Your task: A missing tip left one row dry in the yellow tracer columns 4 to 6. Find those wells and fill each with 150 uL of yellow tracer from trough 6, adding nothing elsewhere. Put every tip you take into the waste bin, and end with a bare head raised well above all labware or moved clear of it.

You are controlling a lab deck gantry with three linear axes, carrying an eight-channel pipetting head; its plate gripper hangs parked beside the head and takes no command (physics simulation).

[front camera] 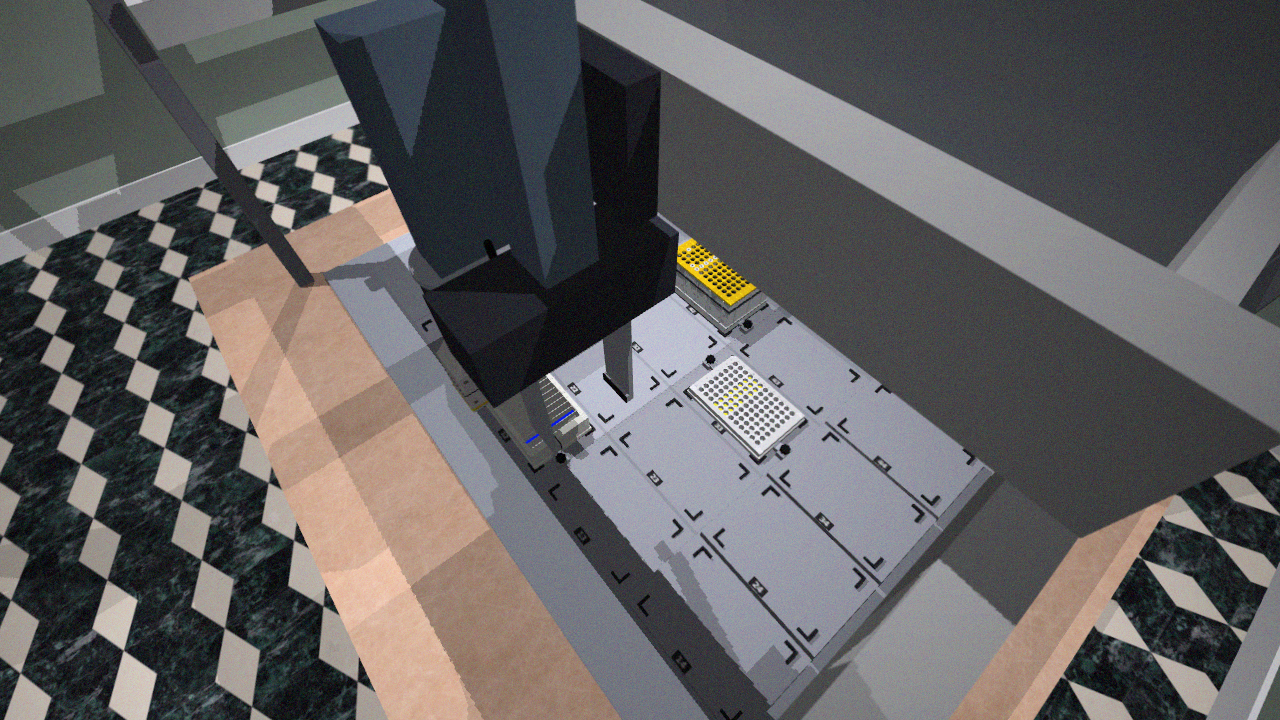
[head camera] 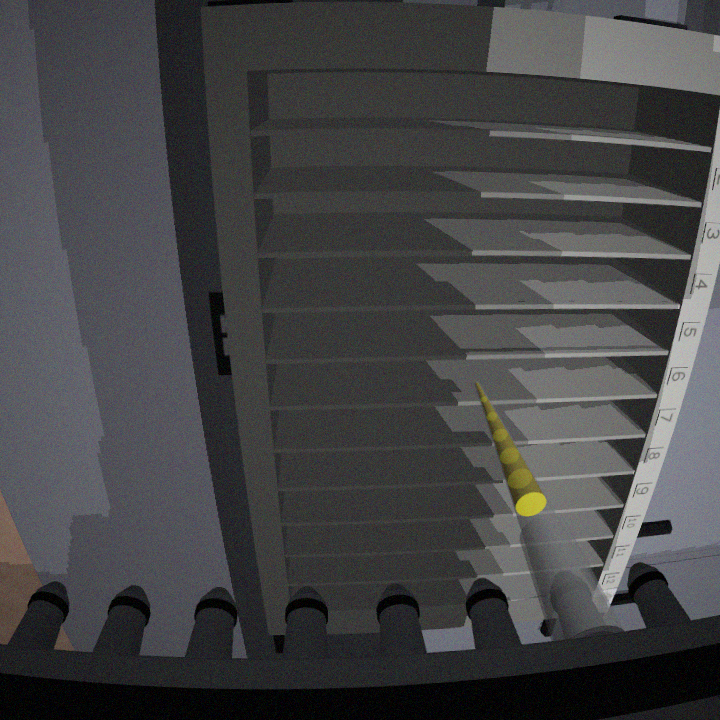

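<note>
The pipetting head [front camera: 554, 304] is over the trough reservoir [front camera: 572, 419] [head camera: 349, 40] at the left. One clear tip [head camera: 530, 503] is on the channel second from the right in the head view, its lower part filled with yellow liquid. Its point is at trough 6; whether it is inside or just above cannot be told. The other nozzles [head camera: 398, 604] are bare. The white well plate [front camera: 796, 420] shows a block of yellow wells; the dry ones are too small to tell. The waste bin does not show. Of the parked plate gripper, a grey finger shows in the front view; its opening cannot be told.
The yellow tip rack [front camera: 716, 271] stands at the back right, behind the well plate, with some holes looking different near its far end. A large grey gantry beam [front camera: 850, 295] crosses the right side. A thin post [front camera: 259, 205] rises at the left edge of the deck.
</note>
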